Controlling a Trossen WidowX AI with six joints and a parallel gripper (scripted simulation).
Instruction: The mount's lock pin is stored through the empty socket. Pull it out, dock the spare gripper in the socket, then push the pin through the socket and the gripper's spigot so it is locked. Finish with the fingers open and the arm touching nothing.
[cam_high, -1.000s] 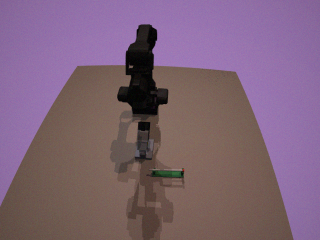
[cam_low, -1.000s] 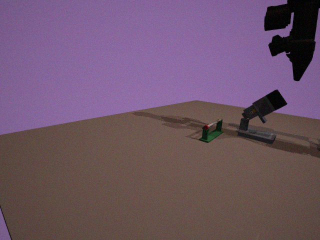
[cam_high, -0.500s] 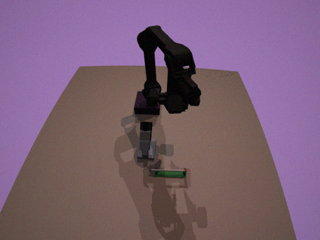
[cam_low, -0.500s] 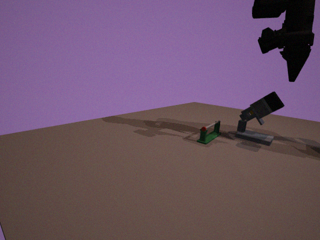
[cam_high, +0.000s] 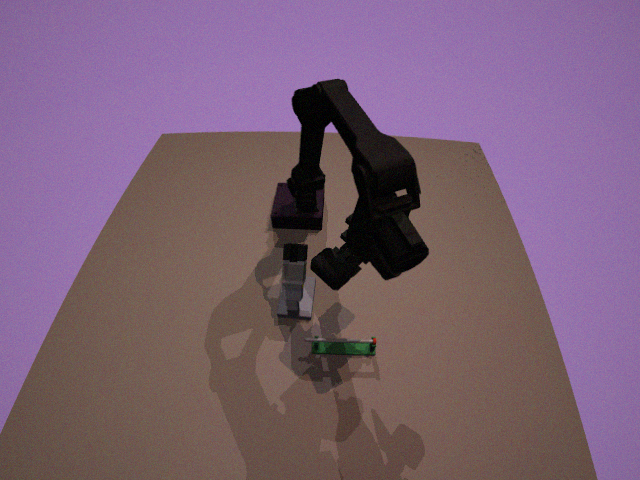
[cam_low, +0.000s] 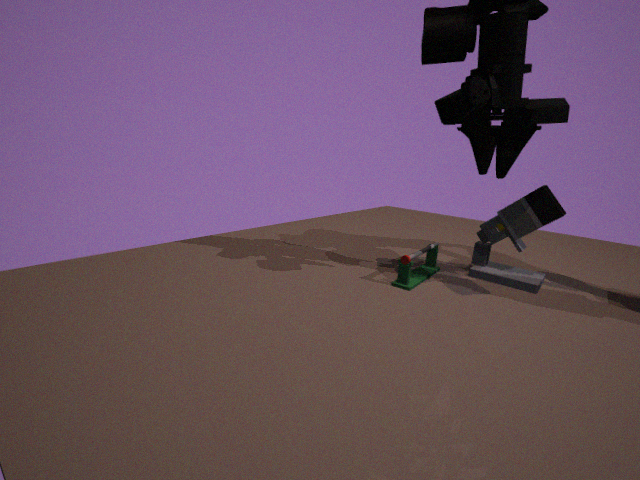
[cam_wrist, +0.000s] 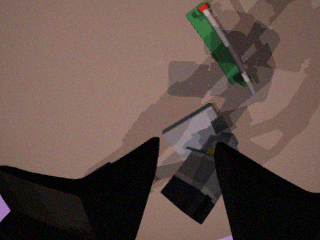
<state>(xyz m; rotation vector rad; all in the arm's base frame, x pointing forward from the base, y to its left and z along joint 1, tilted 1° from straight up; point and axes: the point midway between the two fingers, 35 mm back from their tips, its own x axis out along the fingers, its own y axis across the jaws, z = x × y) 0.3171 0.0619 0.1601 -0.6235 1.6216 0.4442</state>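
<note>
My gripper tip is 160 mm above the green cradle, 90 mm short of it and 20 mm to the left of it. Also, from my gripper tip: spare gripper (100 mm to the right, 70 mm below, 60 mm behind); grey mount (130 mm below, 110 mm to the right, 30 mm behind).
</note>
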